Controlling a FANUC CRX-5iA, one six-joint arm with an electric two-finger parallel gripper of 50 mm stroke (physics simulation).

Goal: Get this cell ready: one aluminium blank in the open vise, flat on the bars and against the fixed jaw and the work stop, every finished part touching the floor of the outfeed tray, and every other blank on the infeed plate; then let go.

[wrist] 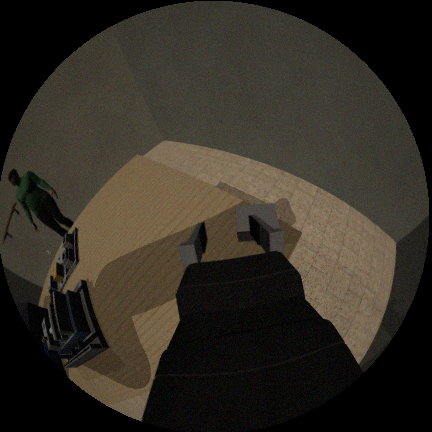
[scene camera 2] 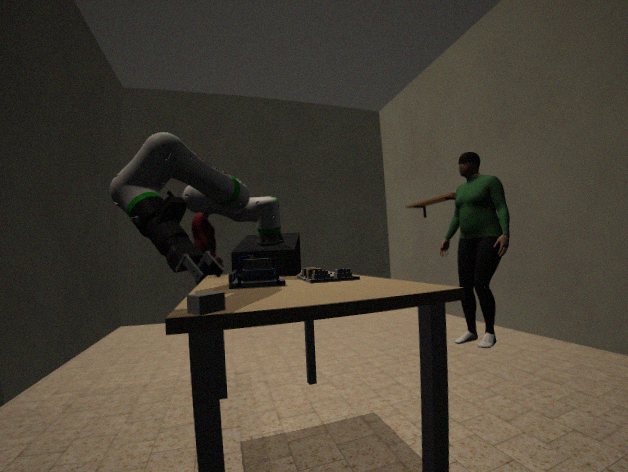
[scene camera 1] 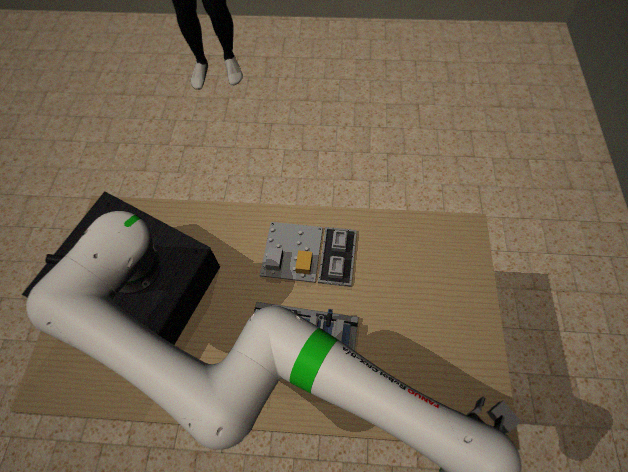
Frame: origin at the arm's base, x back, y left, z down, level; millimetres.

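Where they show: gripper, fingertip midpoint: [wrist: 227, 227] [scene camera 2: 211, 276] [scene camera 1: 490, 409]; arm's base, link origin: [scene camera 2: 270, 241].
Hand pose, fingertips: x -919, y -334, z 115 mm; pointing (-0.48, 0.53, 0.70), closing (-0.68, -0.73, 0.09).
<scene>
Each offset is from my fingertips to the top centre of the thing. "spot": to the spot under its first point. Level surfaces: height alone.
A grey block @(dx -47, dy -13, dz +31 mm) [scene camera 1: 504, 415] [scene camera 2: 205, 302] [wrist: 257, 216] lies near the table's corner. My gripper [scene camera 1: 488, 413] [scene camera 2: 208, 275] [wrist: 227, 227] is open and empty, tilted above the table; in the wrist view its right finger overlaps the block. The infeed plate @(dx +508, dy +465, dz +59 mm) [scene camera 1: 286, 234] bears a grey blank @(dx +559, dy +427, dz +23 mm) [scene camera 1: 274, 257] and an orange block @(dx +468, dy +415, dz +23 mm) [scene camera 1: 303, 261] [wrist: 58, 272]. Two pocketed grey parts, one @(dx +359, dy +491, dz +26 mm) [scene camera 1: 339, 239] behind the other @(dx +370, dy +402, dz +26 mm) [scene camera 1: 335, 265], sit in the dark outfeed tray @(spot: dx +344, dy +458, dz +54 mm) [scene camera 1: 346, 252]. The vise @(dx +472, dy +176, dz -32 mm) [scene camera 1: 351, 320] [scene camera 2: 256, 270] [wrist: 75, 318] is partly hidden by my arm; I cannot tell whether it holds a blank.
The wooden table @(dz +67 mm) [scene camera 1: 421, 263] [scene camera 2: 355, 292] [wrist: 150, 200] carries the black robot base [scene camera 1: 182, 284] [scene camera 2: 291, 248]. My forearm passes over the vise. A person in green [scene camera 2: 479, 208] [wrist: 36, 196] stands beyond the table; a person in red [scene camera 2: 203, 232] shows behind my arm.
</scene>
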